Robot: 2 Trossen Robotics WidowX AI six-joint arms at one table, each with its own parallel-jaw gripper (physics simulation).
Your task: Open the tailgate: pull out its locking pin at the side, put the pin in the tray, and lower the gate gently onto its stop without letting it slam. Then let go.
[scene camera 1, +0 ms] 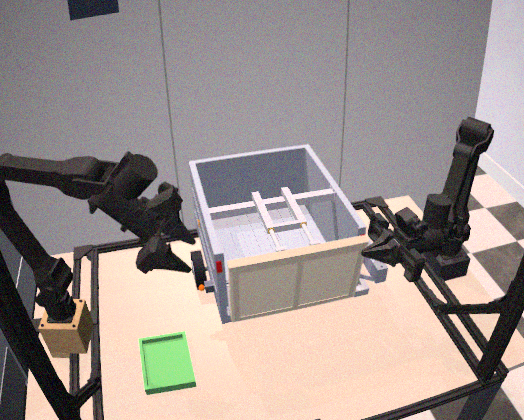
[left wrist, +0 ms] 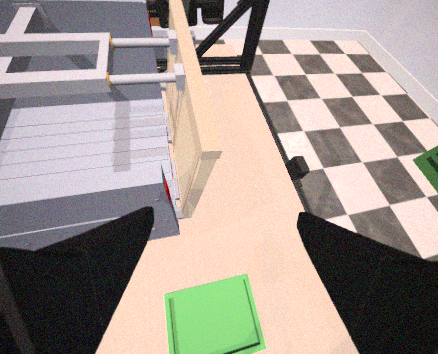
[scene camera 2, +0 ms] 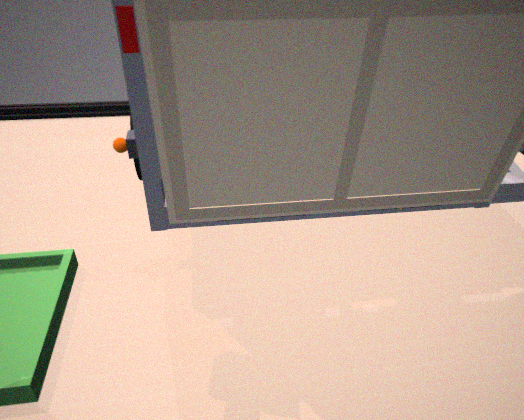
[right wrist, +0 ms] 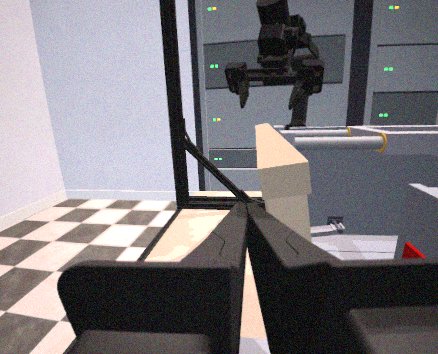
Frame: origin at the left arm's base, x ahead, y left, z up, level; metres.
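Seen in the pictures: left gripper, fingertip midpoint: [scene camera 1: 192,256] [left wrist: 226,216] [right wrist: 264,107]; right gripper, fingertip midpoint: [scene camera 1: 362,253] [right wrist: 244,211]; left arm's base, origin of the base link: [scene camera 1: 61,313]; right arm's base, origin of the base link: [scene camera 1: 448,251].
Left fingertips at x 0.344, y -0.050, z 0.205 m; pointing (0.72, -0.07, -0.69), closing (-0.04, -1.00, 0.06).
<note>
Pixels of each thing's top centre, then the offset from my left fingertips to it. "spot": a spot on its surface instead.
- green tray, middle of its top: [left wrist: 213,321] [scene camera 1: 165,359] 0.097 m back, 0.017 m right, 0.292 m down
- grey trailer, surface spot: [scene camera 2: 142,115] spot: 0.046 m ahead, 0.047 m left, 0.131 m down
- black wheel, middle of its top: [scene camera 1: 196,254] 0.025 m back, 0.257 m left, 0.210 m down
- white frame, surface spot: [left wrist: 102,55] [scene camera 1: 284,223] spot: 0.186 m ahead, 0.127 m left, 0.026 m down
The wooden tailgate [scene camera 1: 295,280] [scene camera 2: 265,110] [left wrist: 197,115] [right wrist: 281,150] stands upright across the trailer's near end. The locking pin's orange knob [scene camera 1: 201,287] [scene camera 2: 120,145] sticks out of a small block low on the trailer's picture-left side; its shaft is hidden. The green tray [scene camera 1: 167,362] [scene camera 2: 30,320] [left wrist: 215,315] lies empty on the table. My left gripper [scene camera 1: 192,256] [left wrist: 226,216] [right wrist: 264,107] is open and empty, tilted downward beside the trailer's left side, higher than the knob. My right gripper [scene camera 1: 364,252] [right wrist: 244,211] is shut and empty, by the tailgate's picture-right upper corner.
The grey trailer [scene camera 1: 215,250] [scene camera 2: 142,115] has high side walls. A black wheel [scene camera 1: 198,269] is just behind the knob. A white frame [scene camera 1: 287,226] [left wrist: 102,55] with two rods reaches the tailgate from inside the trailer. Dark rails edge the table.
</note>
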